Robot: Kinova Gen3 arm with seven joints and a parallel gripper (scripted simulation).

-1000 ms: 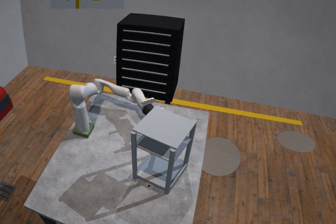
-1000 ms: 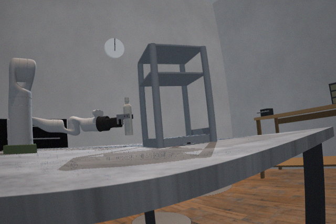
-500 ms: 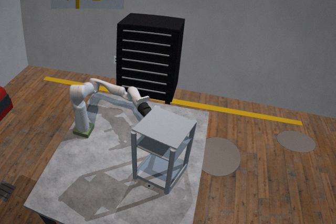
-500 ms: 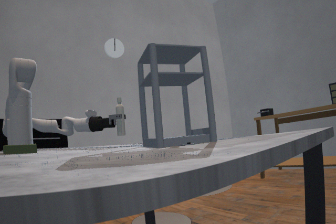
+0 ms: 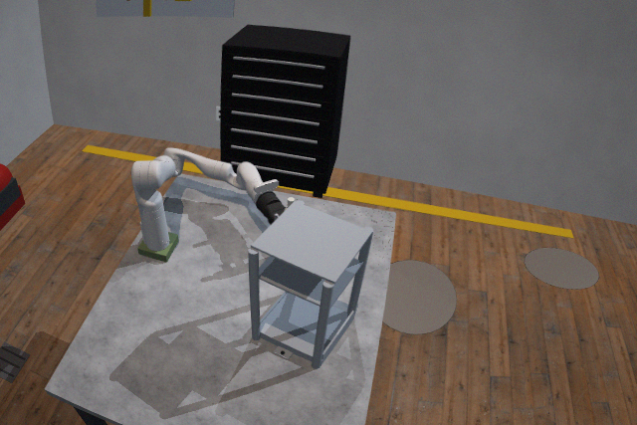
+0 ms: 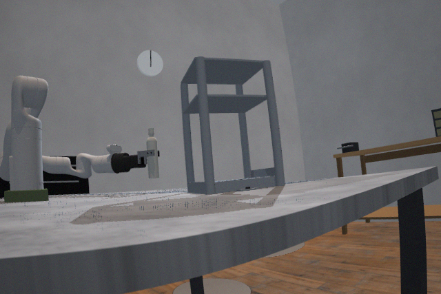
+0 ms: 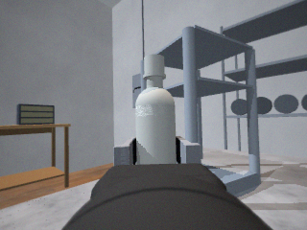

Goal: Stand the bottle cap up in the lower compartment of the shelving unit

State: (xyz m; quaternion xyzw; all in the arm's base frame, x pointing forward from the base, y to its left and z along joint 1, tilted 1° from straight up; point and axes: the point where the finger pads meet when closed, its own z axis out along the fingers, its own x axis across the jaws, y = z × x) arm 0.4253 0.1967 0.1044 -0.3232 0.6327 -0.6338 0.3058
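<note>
The grey shelving unit is 17 cm ahead of my hand, 28 cm to the right of it and 4 cm above it. From my hand the other things lie so: bottle: 3 cm above.
</note>
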